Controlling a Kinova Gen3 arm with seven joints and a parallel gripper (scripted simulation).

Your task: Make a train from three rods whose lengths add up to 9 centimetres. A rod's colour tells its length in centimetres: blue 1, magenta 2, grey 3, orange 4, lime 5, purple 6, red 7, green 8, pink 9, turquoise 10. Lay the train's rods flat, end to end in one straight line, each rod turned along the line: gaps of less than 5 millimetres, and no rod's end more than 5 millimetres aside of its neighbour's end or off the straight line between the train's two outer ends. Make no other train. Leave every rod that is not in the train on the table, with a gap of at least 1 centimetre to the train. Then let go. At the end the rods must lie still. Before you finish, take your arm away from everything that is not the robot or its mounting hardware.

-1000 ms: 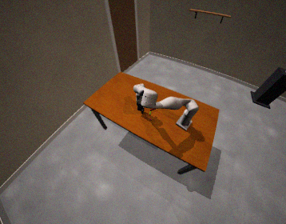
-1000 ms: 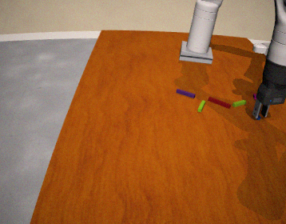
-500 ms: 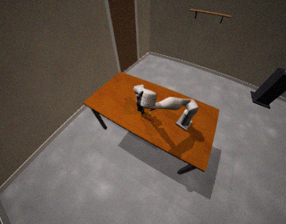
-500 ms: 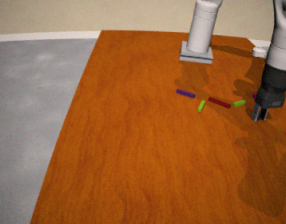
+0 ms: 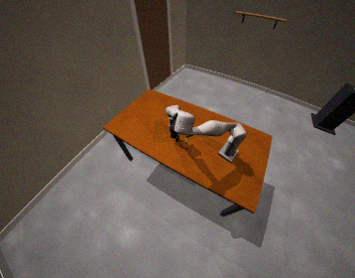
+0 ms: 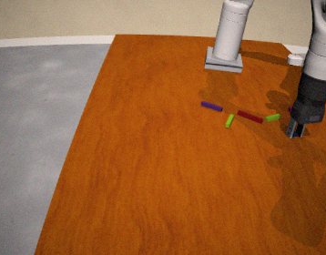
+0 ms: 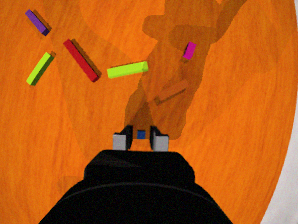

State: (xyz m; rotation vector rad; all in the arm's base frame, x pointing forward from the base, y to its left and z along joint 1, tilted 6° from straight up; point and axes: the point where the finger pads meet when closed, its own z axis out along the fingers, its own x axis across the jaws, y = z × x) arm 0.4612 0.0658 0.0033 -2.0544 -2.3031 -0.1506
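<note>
The blue rod lies 10 mm below my hand. The rest, counted from my hand: orange rod: 60 mm behind, 30 mm to the left, 10 mm below; then red rod: 80 mm behind, 90 mm to the right, 10 mm below; then magenta rod: 120 mm behind, 50 mm to the left, 10 mm below.
</note>
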